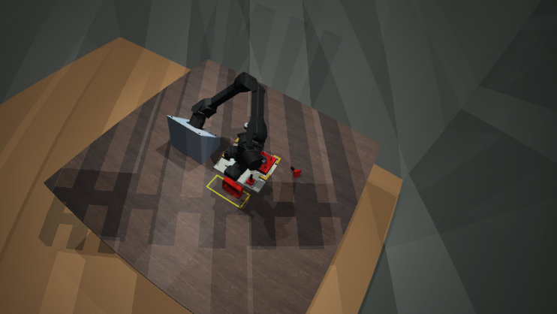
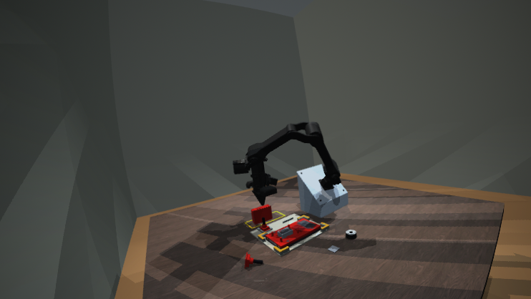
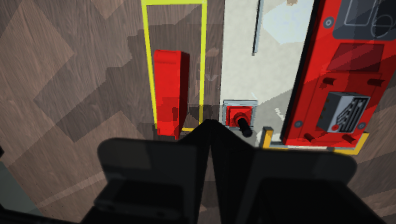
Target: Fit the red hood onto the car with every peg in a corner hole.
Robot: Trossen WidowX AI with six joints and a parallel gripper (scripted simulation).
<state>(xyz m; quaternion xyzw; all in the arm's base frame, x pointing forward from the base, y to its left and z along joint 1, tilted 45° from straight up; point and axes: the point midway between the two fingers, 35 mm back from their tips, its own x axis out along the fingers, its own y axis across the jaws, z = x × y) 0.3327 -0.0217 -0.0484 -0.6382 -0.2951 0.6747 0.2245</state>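
Right now the red hood is 6 cm below my gripper tip, 4 cm to the right of it and 1 cm behind it. Also, from my gripper tip: black ring: 32 cm to the left, 21 cm behind, 9 cm below; grey engine block: 18 cm to the left, 7 cm below, 1 cm behind.
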